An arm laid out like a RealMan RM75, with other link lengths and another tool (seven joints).
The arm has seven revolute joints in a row. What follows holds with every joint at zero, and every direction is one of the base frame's.
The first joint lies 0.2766 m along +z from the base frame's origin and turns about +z.
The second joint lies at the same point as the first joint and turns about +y.
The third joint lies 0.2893 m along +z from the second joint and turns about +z.
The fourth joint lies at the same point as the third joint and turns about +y.
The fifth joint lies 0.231 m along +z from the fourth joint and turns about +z.
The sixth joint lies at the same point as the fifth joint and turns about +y.
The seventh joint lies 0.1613 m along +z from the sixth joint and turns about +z.
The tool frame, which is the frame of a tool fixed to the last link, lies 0.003 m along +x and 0.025 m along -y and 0.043 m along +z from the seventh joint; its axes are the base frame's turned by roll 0, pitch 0.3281 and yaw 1.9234 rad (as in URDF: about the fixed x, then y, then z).
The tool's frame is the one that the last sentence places.
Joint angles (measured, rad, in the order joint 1, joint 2, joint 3, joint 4, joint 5, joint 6, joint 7), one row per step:
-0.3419, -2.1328, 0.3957, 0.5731, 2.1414, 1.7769, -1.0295
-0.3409, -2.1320, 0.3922, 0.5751, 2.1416, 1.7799, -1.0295
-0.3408, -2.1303, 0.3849, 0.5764, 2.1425, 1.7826, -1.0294
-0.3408, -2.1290, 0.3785, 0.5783, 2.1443, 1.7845, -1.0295
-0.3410, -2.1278, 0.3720, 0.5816, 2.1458, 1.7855, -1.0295
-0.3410, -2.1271, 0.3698, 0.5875, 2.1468, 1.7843, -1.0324
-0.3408, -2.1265, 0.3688, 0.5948, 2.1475, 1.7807, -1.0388
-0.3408, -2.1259, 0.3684, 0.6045, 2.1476, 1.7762, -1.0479
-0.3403, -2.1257, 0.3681, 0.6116, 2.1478, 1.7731, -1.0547
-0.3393, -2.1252, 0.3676, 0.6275, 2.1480, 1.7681, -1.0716
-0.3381, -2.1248, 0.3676, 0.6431, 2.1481, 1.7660, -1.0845
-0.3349, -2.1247, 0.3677, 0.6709, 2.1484, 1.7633, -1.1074
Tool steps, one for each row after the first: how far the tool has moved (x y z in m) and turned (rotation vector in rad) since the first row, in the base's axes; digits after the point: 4 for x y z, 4 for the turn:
-0.0004, -0.0002, 0.0013, 0.0027, -0.0006, 0.0003
-0.0012, 0.0002, 0.0033, 0.0080, -0.0013, 0.0021
-0.0020, 0.0005, 0.0050, 0.0121, -0.0007, 0.0038
-0.0029, 0.0012, 0.0069, 0.0177, 0.0014, 0.0053
-0.0039, 0.0020, 0.0085, 0.0207, 0.0063, 0.0076
-0.0053, 0.0031, 0.0101, 0.0230, 0.0127, 0.0132
-0.0070, 0.0047, 0.0121, 0.0256, 0.0202, 0.0201
-0.0082, 0.0056, 0.0135, 0.0272, 0.0254, 0.0257
-0.0106, 0.0075, 0.0167, 0.0295, 0.0348, 0.0381
-0.0124, 0.0089, 0.0199, 0.0322, 0.0437, 0.0457
-0.0154, 0.0108, 0.0253, 0.0364, 0.0583, 0.0596

